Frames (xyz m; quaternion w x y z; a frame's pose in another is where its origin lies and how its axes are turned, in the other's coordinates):
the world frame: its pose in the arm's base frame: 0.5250 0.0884 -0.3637 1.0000 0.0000 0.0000 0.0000
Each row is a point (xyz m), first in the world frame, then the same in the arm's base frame.
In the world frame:
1: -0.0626 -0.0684 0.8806
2: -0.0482 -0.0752 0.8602
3: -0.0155 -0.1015 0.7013
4: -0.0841 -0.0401 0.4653
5: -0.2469 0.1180 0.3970
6: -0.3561 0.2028 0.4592
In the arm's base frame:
1: 0.4624 0.0200 0.5169
2: 0.4768 0.0132 0.4965
3: 0.5095 -0.0131 0.3376
4: 0.4409 0.0483 0.1016
5: 0.2781 0.2064 0.0333
6: 0.1689 0.2912 0.0955

